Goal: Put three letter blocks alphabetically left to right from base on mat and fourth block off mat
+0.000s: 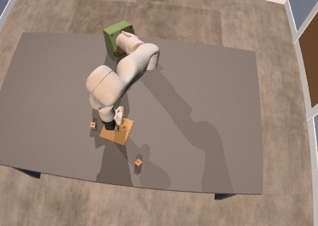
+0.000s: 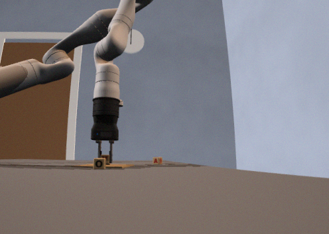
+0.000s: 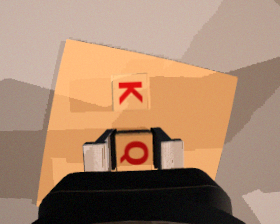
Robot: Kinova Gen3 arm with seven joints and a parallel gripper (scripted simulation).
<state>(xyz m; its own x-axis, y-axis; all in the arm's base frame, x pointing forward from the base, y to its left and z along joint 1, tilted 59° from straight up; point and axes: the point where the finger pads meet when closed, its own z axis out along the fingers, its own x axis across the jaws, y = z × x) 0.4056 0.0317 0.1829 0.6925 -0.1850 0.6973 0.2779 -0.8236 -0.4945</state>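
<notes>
My hand is 3 cm above the orange mat.
</notes>
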